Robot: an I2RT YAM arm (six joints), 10 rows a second.
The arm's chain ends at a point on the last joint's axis. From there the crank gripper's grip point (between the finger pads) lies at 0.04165 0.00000 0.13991 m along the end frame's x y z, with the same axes.
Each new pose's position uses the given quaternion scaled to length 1; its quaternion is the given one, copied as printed.
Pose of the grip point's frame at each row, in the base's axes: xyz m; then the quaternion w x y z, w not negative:
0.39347, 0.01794, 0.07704, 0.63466, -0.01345, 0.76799, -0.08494
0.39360, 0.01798, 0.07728, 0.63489, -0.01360, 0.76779, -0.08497
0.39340, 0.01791, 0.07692, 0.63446, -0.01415, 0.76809, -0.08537
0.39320, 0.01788, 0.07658, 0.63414, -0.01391, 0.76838, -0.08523
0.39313, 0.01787, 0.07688, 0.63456, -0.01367, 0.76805, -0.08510
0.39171, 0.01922, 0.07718, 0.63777, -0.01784, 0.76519, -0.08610
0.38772, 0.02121, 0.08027, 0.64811, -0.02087, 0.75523, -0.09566
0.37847, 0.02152, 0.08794, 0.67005, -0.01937, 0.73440, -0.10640
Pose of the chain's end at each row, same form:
0.26484, 0.03916, 0.14273, 0.63466, -0.01345, 0.76799, -0.08494
0.26493, 0.03918, 0.14289, 0.63489, -0.01360, 0.76779, -0.08497
0.26480, 0.03916, 0.14264, 0.63446, -0.01415, 0.76809, -0.08537
0.26466, 0.03913, 0.14242, 0.63414, -0.01391, 0.76838, -0.08523
0.26452, 0.03911, 0.14259, 0.63456, -0.01367, 0.76805, -0.08510
0.26246, 0.04018, 0.14172, 0.63777, -0.01784, 0.76519, -0.08610
0.25682, 0.04412, 0.14069, 0.64811, -0.02087, 0.75523, -0.09566
0.24442, 0.04688, 0.13987, 0.67005, -0.01937, 0.73440, -0.10640

